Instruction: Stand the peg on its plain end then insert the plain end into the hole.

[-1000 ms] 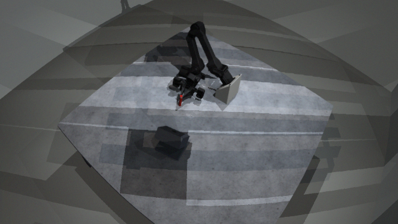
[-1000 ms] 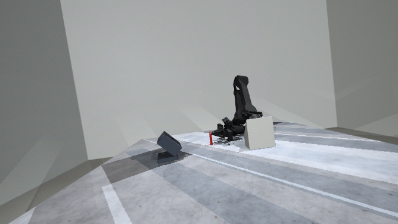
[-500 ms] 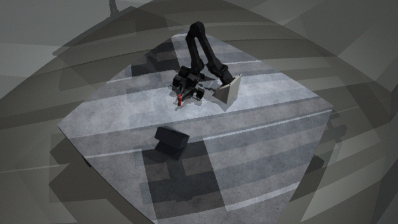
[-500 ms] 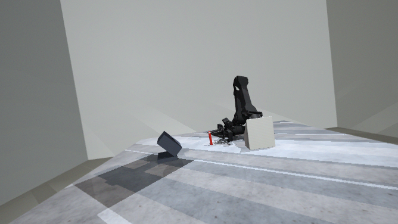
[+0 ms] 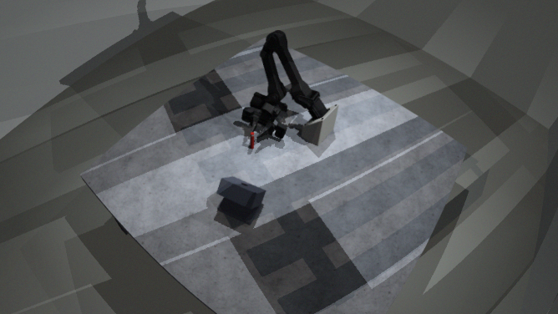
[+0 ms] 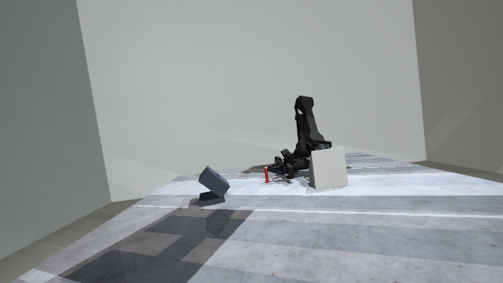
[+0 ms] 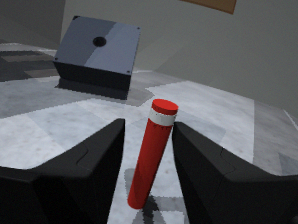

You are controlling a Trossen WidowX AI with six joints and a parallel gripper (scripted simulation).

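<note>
Right now my gripper tip is 10 mm above the red peg. From my gripper tip the other things lie so: dark base plate: 250 mm ahead, 140 mm to the left, 60 mm below; then dark sloped panel: 230 mm ahead, 130 mm to the left, 10 mm above.
</note>
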